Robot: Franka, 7 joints.
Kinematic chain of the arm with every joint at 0, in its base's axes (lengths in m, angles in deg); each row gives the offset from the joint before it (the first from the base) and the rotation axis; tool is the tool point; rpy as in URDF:
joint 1: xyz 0 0 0.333 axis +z
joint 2: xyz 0 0 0 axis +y
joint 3: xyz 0 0 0.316 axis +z
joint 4: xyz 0.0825 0 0 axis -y
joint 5: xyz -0.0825 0 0.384 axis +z
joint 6: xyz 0 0 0 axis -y
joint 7: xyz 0.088 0 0 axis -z
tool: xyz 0 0 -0.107 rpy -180 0 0
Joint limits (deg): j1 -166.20..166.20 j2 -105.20..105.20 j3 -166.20..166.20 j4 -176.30..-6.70 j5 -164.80..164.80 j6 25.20..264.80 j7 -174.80..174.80
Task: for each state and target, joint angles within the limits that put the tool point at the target. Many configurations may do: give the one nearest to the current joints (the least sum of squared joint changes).
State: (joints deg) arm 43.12 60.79 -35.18 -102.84 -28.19 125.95 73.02
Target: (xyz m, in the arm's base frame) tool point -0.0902 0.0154 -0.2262
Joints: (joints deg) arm 45.63 105.20 8.83 -121.47 -26.30 130.62 73.02
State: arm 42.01 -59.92 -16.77 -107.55 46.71 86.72 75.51
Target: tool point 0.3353 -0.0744 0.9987
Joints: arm 43.58 -28.51 -35.09 -74.69 50.76 115.02 75.51
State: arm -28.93 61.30 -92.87 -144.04 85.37 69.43 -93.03
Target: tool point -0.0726 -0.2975 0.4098
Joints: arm -8.15 71.04 -129.82 -153.59 72.54 47.55 -93.03
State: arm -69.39 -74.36 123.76 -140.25 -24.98 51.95 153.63
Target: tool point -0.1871 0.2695 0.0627
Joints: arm -31.88 -56.67 166.11 -115.27 -13.47 52.22 153.63
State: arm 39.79 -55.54 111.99 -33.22 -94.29 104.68 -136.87
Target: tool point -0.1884 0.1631 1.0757
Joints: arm 28.05 -14.19 98.16 -28.16 -90.11 73.91 -136.87
